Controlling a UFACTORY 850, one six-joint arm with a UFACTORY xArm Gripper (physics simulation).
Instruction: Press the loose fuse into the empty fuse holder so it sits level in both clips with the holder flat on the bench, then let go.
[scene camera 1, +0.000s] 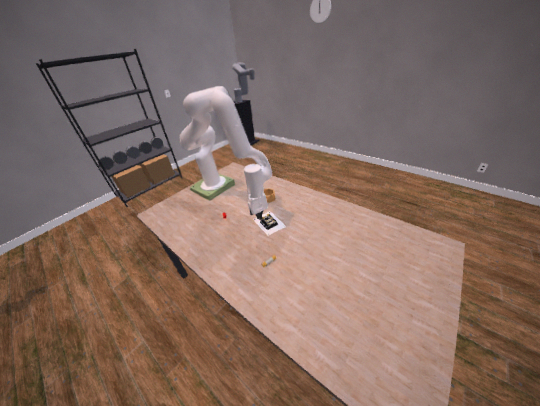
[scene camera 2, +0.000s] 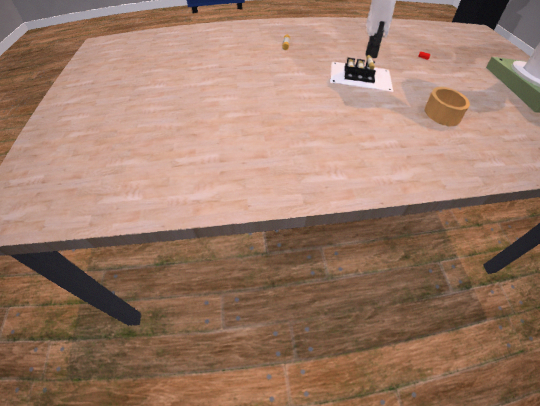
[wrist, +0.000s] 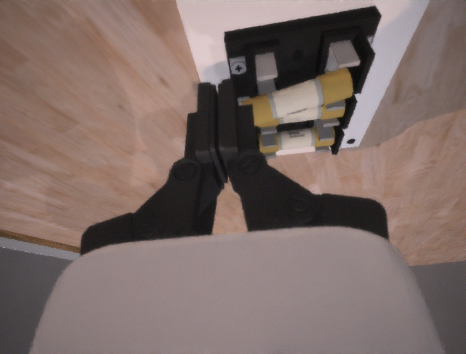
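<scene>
The black fuse holder stands on a white plate. In the wrist view its top bay shows bare grey clips. A cream fuse with yellow caps lies slanted beside those clips, partly over the fuse in the middle bay, its right end nearer the bare clips. Another fuse sits in the bottom bay. My gripper is shut and empty, its tips at the holder's left edge beside the slanted fuse's left end. Whether they touch is unclear.
Another yellow-capped fuse lies on the table, away from the holder. A small red piece and an orange-brown round bowl are on the table near the holder. The arm stands on a green base.
</scene>
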